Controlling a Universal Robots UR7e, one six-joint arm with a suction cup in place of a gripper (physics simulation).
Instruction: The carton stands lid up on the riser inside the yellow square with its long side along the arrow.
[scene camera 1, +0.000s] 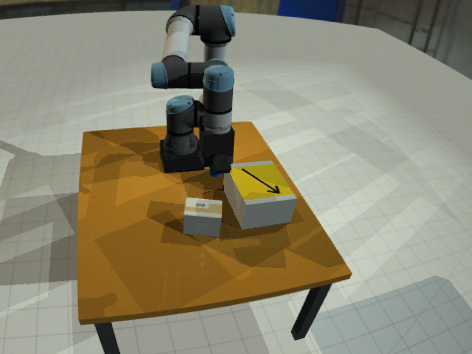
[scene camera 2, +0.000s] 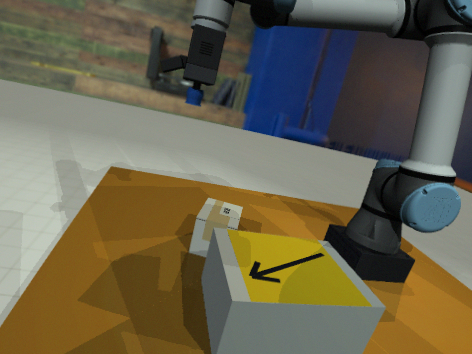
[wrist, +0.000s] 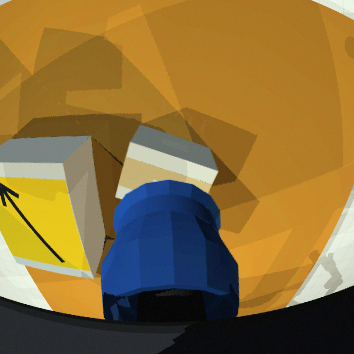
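A small white carton (scene camera 1: 202, 217) (scene camera 2: 216, 222) (wrist: 170, 155) stands on the table beside the riser, with tan tape and a barcode label on its upward face. In the wrist view the cup hides part of that face. The grey-white riser (scene camera 1: 267, 212) (scene camera 2: 295, 327) (wrist: 82, 200) bears a yellow square (scene camera 1: 252, 190) (scene camera 2: 320, 290) (wrist: 50, 205) with a black arrow (scene camera 1: 260, 180) (scene camera 2: 287, 265) (wrist: 32, 224); no carton is on it. My gripper, a blue suction cup (scene camera 1: 215, 171) (scene camera 2: 194, 97) (wrist: 167, 200), is open, bears no carton, and hangs high above the table.
The brown table (scene camera 1: 150, 270) (scene camera 2: 145, 200) (wrist: 260, 75) carries the carton and riser. The arm's dark base (scene camera 1: 181, 160) (scene camera 2: 372, 257) stands towards its back. The riser's tall side wall faces the carton across a narrow gap.
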